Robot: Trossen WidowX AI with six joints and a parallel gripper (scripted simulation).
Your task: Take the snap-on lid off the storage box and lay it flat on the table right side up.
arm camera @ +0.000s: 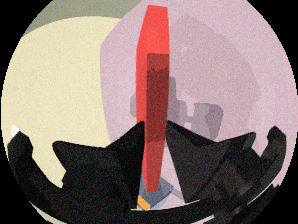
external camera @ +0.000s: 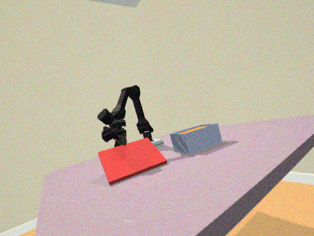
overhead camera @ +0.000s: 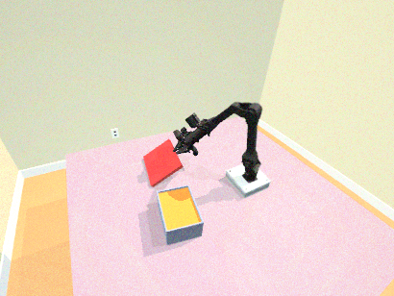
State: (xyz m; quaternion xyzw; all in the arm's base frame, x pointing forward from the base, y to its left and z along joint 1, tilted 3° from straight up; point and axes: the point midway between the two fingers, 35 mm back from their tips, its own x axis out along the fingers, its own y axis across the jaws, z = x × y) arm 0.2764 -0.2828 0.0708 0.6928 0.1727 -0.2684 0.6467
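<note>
Now: the red lid 70 mm ahead of my gripper tip, 40 mm below it and 10 mm to the right of it. From my gripper tip the other things lie so: grey-blue storage box: 330 mm to the left, 120 mm ahead, 50 mm below.
</note>
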